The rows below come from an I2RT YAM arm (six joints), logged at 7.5 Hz.
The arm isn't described. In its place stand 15 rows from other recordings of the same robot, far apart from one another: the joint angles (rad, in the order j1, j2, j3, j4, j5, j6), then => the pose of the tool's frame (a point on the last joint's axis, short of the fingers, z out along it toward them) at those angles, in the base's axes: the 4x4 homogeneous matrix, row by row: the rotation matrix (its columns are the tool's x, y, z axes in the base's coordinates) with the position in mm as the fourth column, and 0 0 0 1 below.
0.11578, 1.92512, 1.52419, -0.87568, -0.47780, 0.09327 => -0.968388 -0.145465 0.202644 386.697; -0.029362 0.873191 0.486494 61.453; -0.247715 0.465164 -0.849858 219.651; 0 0 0 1
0.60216, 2.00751, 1.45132, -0.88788, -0.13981, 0.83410 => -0.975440 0.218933 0.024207 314.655; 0.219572 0.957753 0.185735 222.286; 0.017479 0.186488 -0.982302 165.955; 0 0 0 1
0.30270, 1.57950, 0.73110, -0.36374, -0.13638, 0.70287 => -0.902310 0.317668 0.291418 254.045; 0.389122 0.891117 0.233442 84.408; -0.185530 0.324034 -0.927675 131.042; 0 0 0 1
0.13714, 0.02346, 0.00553, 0.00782, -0.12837, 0.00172 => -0.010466 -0.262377 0.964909 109.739; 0.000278 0.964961 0.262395 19.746; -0.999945 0.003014 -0.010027 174.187; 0 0 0 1
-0.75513, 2.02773, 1.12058, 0.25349, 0.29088, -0.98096 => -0.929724 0.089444 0.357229 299.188; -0.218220 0.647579 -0.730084 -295.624; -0.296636 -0.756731 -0.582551 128.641; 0 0 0 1
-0.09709, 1.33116, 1.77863, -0.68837, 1.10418, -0.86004 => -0.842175 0.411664 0.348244 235.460; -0.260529 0.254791 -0.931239 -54.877; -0.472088 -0.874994 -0.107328 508.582; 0 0 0 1
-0.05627, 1.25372, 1.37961, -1.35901, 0.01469, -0.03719 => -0.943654 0.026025 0.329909 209.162; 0.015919 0.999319 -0.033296 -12.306; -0.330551 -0.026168 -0.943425 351.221; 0 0 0 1
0.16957, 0.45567, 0.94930, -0.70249, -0.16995, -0.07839 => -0.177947 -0.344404 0.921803 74.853; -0.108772 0.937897 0.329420 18.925; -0.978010 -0.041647 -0.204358 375.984; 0 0 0 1
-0.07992, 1.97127, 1.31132, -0.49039, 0.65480, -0.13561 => -0.943695 0.185227 0.274101 392.001; -0.031995 0.773569 -0.632904 -53.145; -0.329267 -0.606038 -0.724087 160.479; 0 0 0 1
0.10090, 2.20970, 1.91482, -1.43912, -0.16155, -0.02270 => -0.979774 -0.095679 -0.175751 408.887; -0.121713 0.982082 0.143877 47.153; 0.158836 0.162358 -0.973864 203.948; 0 0 0 1
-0.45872, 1.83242, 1.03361, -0.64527, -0.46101, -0.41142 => -0.953647 -0.038413 0.298464 289.949; 0.071506 0.934485 0.348746 -125.530; -0.292307 0.353923 -0.888423 129.788; 0 0 0 1
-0.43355, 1.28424, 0.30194, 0.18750, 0.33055, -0.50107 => -0.858042 0.218318 0.464866 182.727; -0.103473 0.813102 -0.572852 -97.321; -0.503048 -0.539632 -0.675085 119.410; 0 0 0 1
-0.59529, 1.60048, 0.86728, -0.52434, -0.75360, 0.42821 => -0.619271 0.540250 0.569766 246.190; 0.785114 0.435326 0.440554 -137.310; -0.010024 0.720153 -0.693742 162.905; 0 0 0 1
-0.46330, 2.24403, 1.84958, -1.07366, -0.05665, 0.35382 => -0.681951 0.722002 0.116856 399.063; 0.727371 0.686227 0.004914 -197.105; -0.076642 0.088349 -0.993137 172.172; 0 0 0 1
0.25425, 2.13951, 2.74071, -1.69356, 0.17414, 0.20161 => -0.875920 0.004989 0.482430 369.810; -0.023860 0.998275 -0.053645 89.731; -0.481866 -0.058499 -0.874290 427.189; 0 0 0 1
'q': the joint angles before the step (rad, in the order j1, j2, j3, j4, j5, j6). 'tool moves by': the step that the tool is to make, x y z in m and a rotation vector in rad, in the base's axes. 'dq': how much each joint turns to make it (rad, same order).
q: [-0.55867 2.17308 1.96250 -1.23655 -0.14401 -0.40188]
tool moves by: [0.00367 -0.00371 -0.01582 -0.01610 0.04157 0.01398]
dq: [0.00000 0.03778 0.00004 0.00875 0.03395 -0.01793]
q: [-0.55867 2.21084 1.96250 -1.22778 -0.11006 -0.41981]
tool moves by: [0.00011 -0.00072 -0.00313 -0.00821 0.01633 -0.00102]
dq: [0.00000 0.00725 -0.00001 -0.00227 0.01565 -0.00038]
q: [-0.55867 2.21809 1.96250 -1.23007 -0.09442 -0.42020]
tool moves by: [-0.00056 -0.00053 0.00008 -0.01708 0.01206 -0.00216]
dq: [0.00000 -0.00036 0.00002 -0.00152 0.02098 0.00039]
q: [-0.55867 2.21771 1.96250 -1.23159 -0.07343 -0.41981]
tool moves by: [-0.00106 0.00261 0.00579 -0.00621 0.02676 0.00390]
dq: [0.00534 -0.00078 0.02248 -0.04272 0.01945 0.00000]
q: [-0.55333 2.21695 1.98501 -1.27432 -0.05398 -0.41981]
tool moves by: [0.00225 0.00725 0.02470 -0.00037 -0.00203 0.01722]
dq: [0.01678 -0.00306 0.09306 -0.09422 -0.00076 -0.00039]
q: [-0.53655 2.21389 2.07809 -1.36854 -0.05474 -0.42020]
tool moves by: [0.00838 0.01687 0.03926 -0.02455 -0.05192 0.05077]
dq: [0.04274 0.00001 0.15603 -0.09918 -0.00496 -0.00762]
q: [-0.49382 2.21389 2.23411 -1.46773 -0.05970 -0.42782]
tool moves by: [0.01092 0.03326 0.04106 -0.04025 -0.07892 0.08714]
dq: [0.08011 0.00001 0.16632 -0.07820 0.00038 -0.00726]
